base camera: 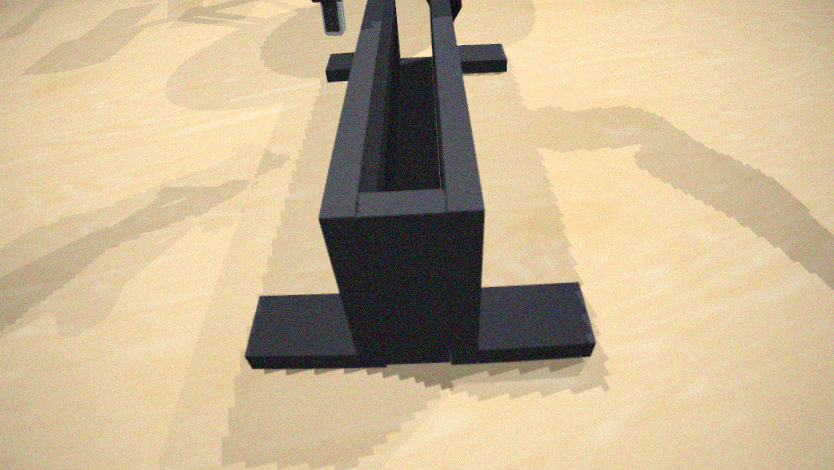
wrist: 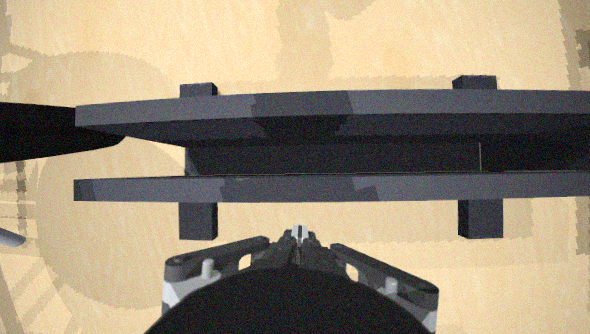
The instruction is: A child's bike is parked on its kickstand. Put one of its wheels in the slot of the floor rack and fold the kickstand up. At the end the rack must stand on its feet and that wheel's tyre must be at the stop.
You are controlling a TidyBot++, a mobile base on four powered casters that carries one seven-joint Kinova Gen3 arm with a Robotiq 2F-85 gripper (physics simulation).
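Places are measured from the arm's base along level axes (x ahead, y left, z up), in millimetres.
Where they show: gripper, fingertip midpoint: (base camera: 335, 33) (wrist: 299, 235).
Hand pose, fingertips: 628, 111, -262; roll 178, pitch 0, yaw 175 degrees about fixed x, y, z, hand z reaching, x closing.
Things, the pixels of their centre, and the offset from my fingertips, as dx, dy, dz. "*": a spot on its surface instead. Level surfaces: height alone.
- dark floor rack at the middle of its body: (base camera: 412, 97) (wrist: 347, 154) -61, -81, -54
- black tyre at a spot on its surface: (wrist: 40, 132) * +209, -95, +48
- grey rod at a spot on its surface: (wrist: 11, 237) * +578, +65, -110
- pale floor at its surface level: dz -134
The dark floor rack (base camera: 402, 286) (wrist: 425, 187) stands on its feet, with a long slot between two rails and a closed end nearest the base camera. A black tyre (base camera: 456, 8) (wrist: 40, 132) shows in part at the rack's far, open end. Its tip meets or overlaps the end of one rail in the wrist view; whether they touch I cannot tell. My gripper (base camera: 333, 17) (wrist: 299, 235) is shut and empty, beside the rack's long side and apart from the rail in the wrist view. The rest of the bike is out of view, and I cannot make out the kickstand.
The rack's cross feet (base camera: 536, 318) (wrist: 198, 221) stick out on both sides near each end. The end of a grey rod (wrist: 11, 237) shows at the left edge of the wrist view, below the tyre. Shadows of the bike and arm fall on the pale floor (base camera: 700, 350).
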